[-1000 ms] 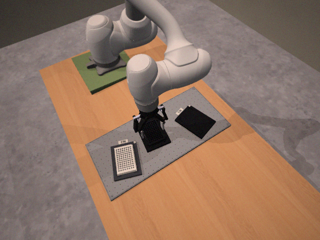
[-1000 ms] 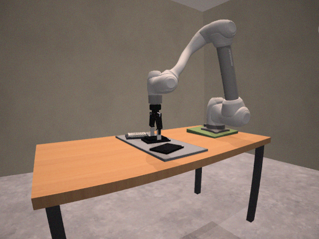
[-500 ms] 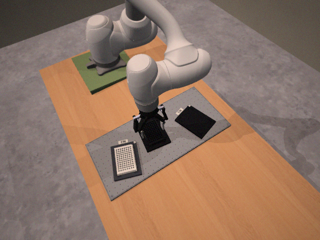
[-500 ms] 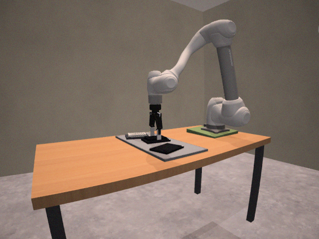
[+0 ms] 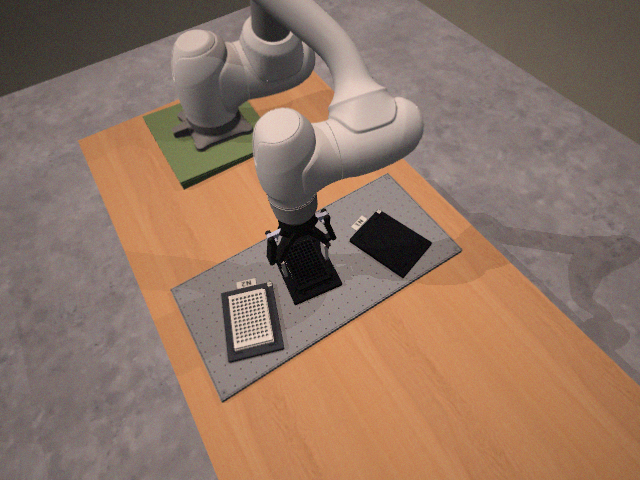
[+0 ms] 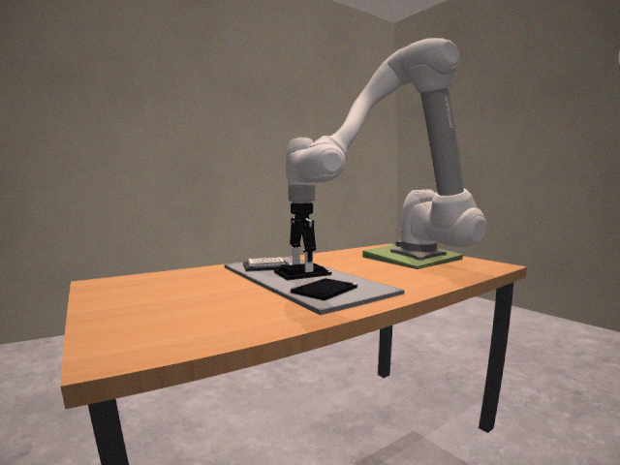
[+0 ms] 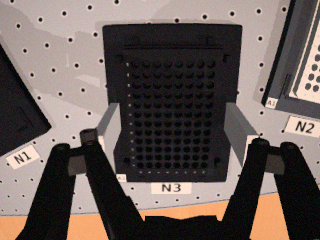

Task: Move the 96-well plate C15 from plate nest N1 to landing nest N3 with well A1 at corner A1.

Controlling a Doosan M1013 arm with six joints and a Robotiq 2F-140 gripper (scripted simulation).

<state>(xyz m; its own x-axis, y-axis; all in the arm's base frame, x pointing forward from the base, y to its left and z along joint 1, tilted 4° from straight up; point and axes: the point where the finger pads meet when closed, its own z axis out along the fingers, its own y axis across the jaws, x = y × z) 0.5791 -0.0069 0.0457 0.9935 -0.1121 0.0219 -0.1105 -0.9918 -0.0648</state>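
Now: hand 2 cm above the black 96-well plate C15. The rest, counted from my hand: N3 label: 10 cm behind, 1 cm to the left, 4 cm below; black landing nest N3: 4 cm below; white 96-well plate C51: 6 cm ahead, 17 cm to the right, 2 cm below.
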